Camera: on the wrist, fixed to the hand. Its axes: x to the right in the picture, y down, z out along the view.
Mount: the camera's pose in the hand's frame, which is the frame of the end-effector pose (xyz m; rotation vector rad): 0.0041 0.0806 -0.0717 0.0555 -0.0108 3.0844
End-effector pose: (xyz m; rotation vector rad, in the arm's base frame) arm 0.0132 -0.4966 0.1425 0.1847 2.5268 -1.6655
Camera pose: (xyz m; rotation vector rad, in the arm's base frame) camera 0.0204 -0.3990 0.0969 1.9692 -0.1118 0.0569
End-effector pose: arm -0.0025 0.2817 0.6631 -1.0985 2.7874 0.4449
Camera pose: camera -0.0603 0.3128 0.7488 -2.6349 -1.1308 -0.1309
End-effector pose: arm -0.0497 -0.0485 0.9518 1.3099 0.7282 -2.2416
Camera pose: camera 0.0442 -0.0649 0.9010 0.5939 -1.0293 0.4089
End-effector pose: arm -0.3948 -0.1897 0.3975 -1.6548 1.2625 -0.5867
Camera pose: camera -0.4892 -0.2235 0.3575 1.3591 1.8455 1.2317
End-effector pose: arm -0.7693 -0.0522 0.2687 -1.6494 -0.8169 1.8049
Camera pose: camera -0.6983 -0.0975 0.2012 0.7127 -1.3987 -0.6909
